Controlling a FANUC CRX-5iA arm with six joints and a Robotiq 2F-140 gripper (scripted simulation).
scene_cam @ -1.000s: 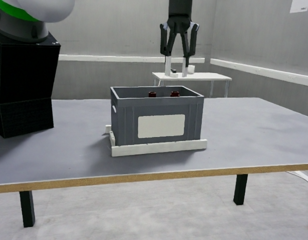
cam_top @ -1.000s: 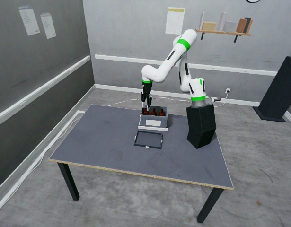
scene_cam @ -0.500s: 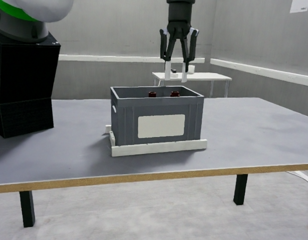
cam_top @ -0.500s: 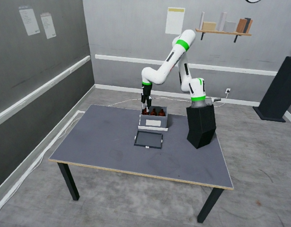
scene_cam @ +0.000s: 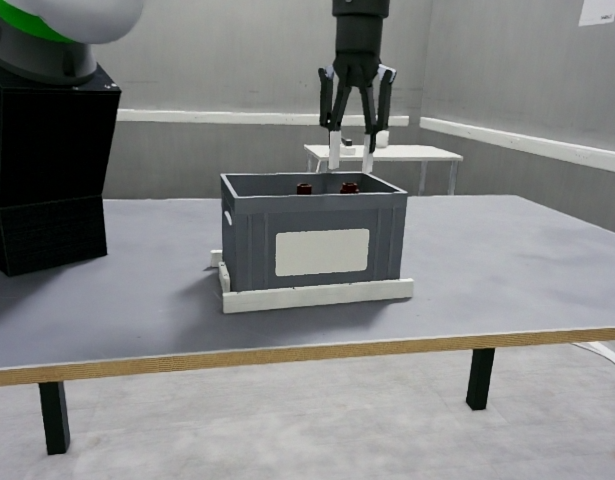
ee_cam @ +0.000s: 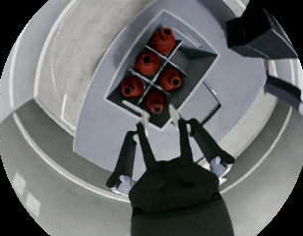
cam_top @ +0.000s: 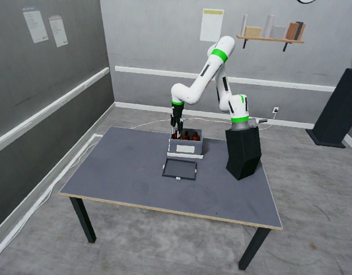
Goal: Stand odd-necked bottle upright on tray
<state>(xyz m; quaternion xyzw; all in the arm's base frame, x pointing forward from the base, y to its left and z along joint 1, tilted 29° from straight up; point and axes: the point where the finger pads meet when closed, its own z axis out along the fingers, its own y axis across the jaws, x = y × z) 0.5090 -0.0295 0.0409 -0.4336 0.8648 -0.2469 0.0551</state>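
The grey crate is 80 mm behind my hand, 50 mm to the right of it and 130 mm below it. Round my hand: dark tray: 70 mm behind, 210 mm to the left, 210 mm below.
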